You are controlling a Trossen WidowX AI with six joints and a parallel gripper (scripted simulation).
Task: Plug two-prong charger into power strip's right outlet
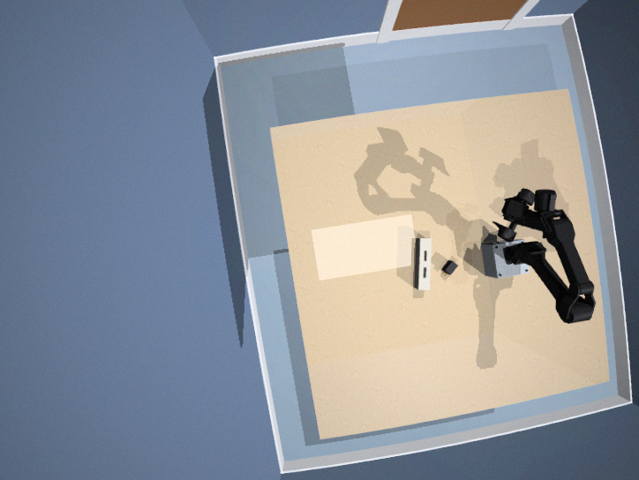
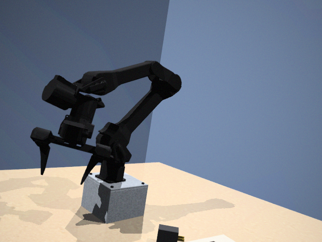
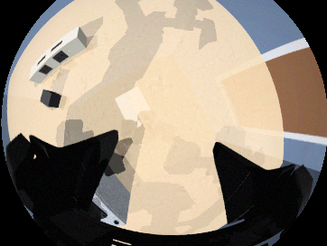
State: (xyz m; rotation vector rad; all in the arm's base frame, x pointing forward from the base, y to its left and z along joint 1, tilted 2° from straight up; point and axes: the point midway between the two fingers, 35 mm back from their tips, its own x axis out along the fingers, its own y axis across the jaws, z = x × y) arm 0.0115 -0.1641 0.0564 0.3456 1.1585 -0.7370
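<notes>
The two-prong charger lies 22 cm ahead of my gripper tip, 17 cm to the left of it and 10 cm below it.
</notes>
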